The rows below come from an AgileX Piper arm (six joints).
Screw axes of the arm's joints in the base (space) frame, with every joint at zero. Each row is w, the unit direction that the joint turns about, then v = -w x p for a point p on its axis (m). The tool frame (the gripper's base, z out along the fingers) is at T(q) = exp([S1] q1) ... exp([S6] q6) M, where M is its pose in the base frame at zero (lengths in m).
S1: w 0 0 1 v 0.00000 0.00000 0.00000
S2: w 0 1 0 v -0.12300 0.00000 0.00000
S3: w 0 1 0 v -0.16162 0.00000 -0.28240
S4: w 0.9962 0 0.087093 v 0.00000 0.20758 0.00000
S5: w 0 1 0 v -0.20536 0.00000 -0.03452
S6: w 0.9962 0 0.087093 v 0.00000 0.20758 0.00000
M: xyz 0.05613 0.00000 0.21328 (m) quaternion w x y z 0.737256 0 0.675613 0
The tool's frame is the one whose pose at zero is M.
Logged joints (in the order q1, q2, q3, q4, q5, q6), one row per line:
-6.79 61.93 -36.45 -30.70 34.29 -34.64
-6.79 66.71 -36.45 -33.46 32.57 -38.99
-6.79 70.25 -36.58 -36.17 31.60 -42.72
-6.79 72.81 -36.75 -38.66 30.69 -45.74
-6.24 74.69 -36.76 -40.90 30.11 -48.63
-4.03 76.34 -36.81 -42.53 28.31 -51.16
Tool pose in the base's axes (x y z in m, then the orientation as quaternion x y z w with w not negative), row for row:
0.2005 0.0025 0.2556 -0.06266 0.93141 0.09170 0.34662
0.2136 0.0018 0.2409 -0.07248 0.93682 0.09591 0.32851
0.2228 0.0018 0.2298 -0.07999 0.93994 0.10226 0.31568
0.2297 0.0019 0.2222 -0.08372 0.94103 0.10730 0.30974
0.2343 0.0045 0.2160 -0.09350 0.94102 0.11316 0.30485
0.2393 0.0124 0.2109 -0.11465 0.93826 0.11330 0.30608
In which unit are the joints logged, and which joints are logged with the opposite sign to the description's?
The joints are logged in degrees. Opposite sign: q4.
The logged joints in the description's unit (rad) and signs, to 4 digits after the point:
-0.1185 1.0809 -0.6362 0.5358 0.5985 -0.6046
-0.1185 1.1643 -0.6362 0.5840 0.5685 -0.6805
-0.1185 1.2261 -0.6384 0.6313 0.5515 -0.7456
-0.1185 1.2708 -0.6414 0.6747 0.5356 -0.7983
-0.1089 1.3036 -0.6416 0.7138 0.5255 -0.8488
-0.0703 1.3324 -0.6425 0.7423 0.4941 -0.8929

